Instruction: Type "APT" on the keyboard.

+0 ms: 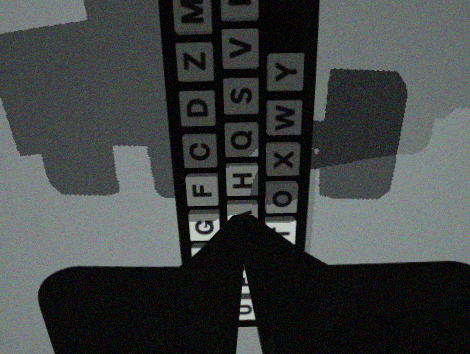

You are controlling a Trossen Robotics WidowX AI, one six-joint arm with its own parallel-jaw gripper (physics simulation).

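Places are measured from the arm's base along level axes (x ahead, y left, z up), in millimetres.
Pixels of known places: gripper, between the fingertips: (242, 225).
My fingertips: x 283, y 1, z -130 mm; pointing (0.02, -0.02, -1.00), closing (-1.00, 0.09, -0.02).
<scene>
For each thing: its top centre in the pictures, then the offset to it from my fingertips. Level surfaces: height alone.
- black keyboard, centre of its top: (242, 171) dx -2, dy -20, dz -14 mm
- H key, centre of its top: (242, 181) dx -2, dy -15, dz -14 mm
- T key, centre of its top: (280, 234) dx -19, dy +14, dz -14 mm
- O key, centre of its top: (282, 199) dx -20, dy -5, dz -14 mm
- G key, centre of its top: (204, 227) dx +19, dy +7, dz -14 mm
- F key, centre of its top: (202, 191) dx +17, dy -12, dz -14 mm
- U key, centre of its top: (243, 310) dx +3, dy +60, dz -14 mm
- grey table, height of its surface: dz -32 mm
The black keyboard (287, 25) runs from the top edge down under the gripper, with grey keys in three columns and the letters turned sideways. My gripper (242, 225) is shut and empty, its dark tips meeting over the middle column. The tips cover most of the A key (245, 207), whose upper part shows just below the H key (242, 180). Whether the tips touch it cannot be told. The T key (288, 231) is partly hidden by the right finger, below the O key (282, 198). No P key can be made out; parts of the lower keys are hidden.
The G key (204, 227) lies left of the tips, below the F key (202, 190). The U key (246, 309) shows through the gap behind the tips. Dark arm shadows fall on the grey table (135, 225) at both sides and over the upper keys.
</scene>
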